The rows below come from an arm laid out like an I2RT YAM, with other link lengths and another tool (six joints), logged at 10 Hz.
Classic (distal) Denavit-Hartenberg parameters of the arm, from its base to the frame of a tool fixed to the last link. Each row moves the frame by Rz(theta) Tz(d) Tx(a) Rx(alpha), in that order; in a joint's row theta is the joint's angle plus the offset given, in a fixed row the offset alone. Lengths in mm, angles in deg.
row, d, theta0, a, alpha
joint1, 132.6, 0, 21.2, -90
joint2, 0, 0, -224.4, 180
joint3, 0, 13.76, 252.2, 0
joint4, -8.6, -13.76, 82.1, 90
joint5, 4.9, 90, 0, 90
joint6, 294, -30.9, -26.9, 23.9
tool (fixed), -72.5, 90, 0, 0
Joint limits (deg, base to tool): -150..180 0..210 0..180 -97..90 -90..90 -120..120
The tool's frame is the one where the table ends.
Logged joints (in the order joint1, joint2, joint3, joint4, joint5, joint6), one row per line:
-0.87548, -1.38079, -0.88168, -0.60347, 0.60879, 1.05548
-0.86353, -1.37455, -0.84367, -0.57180, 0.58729, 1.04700
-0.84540, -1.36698, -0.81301, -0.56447, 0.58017, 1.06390
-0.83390, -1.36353, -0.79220, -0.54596, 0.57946, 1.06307
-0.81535, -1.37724, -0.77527, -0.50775, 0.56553, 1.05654
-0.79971, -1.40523, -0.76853, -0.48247, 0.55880, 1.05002
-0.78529, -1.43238, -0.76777, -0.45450, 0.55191, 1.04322
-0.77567, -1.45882, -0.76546, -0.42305, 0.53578, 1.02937
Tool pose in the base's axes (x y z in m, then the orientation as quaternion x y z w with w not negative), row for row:
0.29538, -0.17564, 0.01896, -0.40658, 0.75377, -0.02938, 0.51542
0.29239, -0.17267, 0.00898, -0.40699, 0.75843, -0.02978, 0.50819
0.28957, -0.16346, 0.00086, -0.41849, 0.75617, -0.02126, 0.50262
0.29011, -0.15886, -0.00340, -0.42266, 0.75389, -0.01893, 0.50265
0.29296, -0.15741, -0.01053, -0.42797, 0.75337, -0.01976, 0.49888
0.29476, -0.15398, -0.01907, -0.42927, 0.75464, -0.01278, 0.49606
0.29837, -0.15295, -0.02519, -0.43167, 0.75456, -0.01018, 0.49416
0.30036, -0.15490, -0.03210, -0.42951, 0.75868, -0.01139, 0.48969
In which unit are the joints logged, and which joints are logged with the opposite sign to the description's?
The joints are logged in radians. Opposite sign: joint2, joint3, joint5, joint6.
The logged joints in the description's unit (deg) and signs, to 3 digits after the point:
-50.161, 79.113, 50.517, -34.576, -34.881, -60.475
-49.477, 78.756, 48.339, -32.762, -33.649, -59.989
-48.438, 78.322, 46.582, -32.342, -33.241, -60.957
-47.779, 78.125, 45.390, -31.281, -33.201, -60.909
-46.716, 78.910, 44.420, -29.092, -32.402, -60.535
-45.820, 80.514, 44.034, -27.643, -32.017, -60.162
-44.994, 82.069, 43.990, -26.041, -31.622, -59.772
-44.443, 83.584, 43.858, -24.239, -30.698, -58.979

